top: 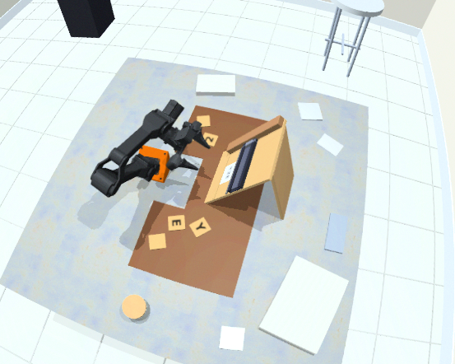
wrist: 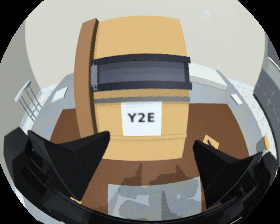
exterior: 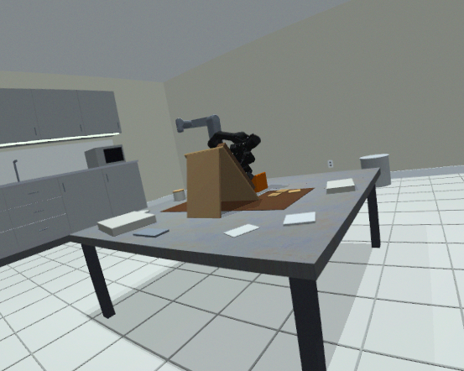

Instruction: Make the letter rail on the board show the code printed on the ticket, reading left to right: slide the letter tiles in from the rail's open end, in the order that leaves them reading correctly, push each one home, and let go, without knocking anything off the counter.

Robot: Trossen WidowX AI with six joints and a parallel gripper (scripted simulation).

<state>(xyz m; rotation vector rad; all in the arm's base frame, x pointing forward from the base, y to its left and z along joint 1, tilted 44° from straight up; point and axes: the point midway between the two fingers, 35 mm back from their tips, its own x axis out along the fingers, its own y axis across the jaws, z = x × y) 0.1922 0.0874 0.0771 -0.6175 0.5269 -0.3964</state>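
The white ticket is 90 mm ahead of my gripper tip, 10 mm to the left of it and 70 mm below it. Round my gripper tip: grey card: 520 mm ahead, 100 mm to the right, 160 mm below; white box: 440 mm ahead, 390 mm to the right, 140 mm below; brown mat: 10 mm behind, 20 mm to the right, 160 mm below.
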